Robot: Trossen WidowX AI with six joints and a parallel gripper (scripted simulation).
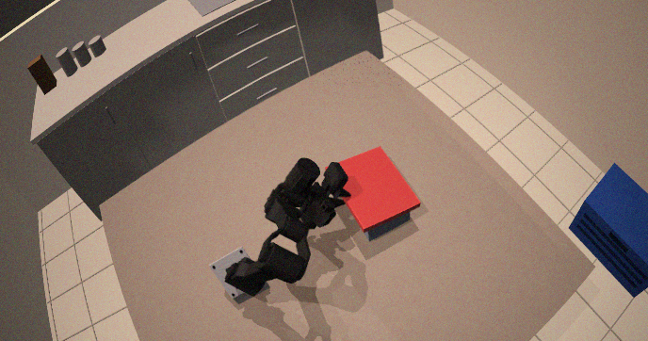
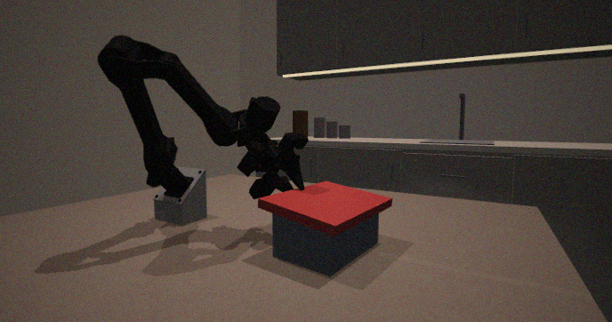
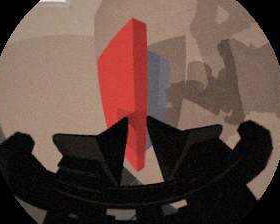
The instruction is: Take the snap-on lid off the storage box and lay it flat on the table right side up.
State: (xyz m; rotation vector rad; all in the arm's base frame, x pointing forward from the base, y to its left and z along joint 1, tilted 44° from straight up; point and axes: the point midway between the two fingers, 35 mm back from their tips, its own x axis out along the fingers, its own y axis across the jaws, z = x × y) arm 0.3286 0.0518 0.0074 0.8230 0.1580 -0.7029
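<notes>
My gripper tip is now 8 cm short of the red lid and 1 cm to the left of it. The rest, counted from my gripper tip: storage box (7 cm ahead, 6 cm below, 1 cm to the right).
</notes>
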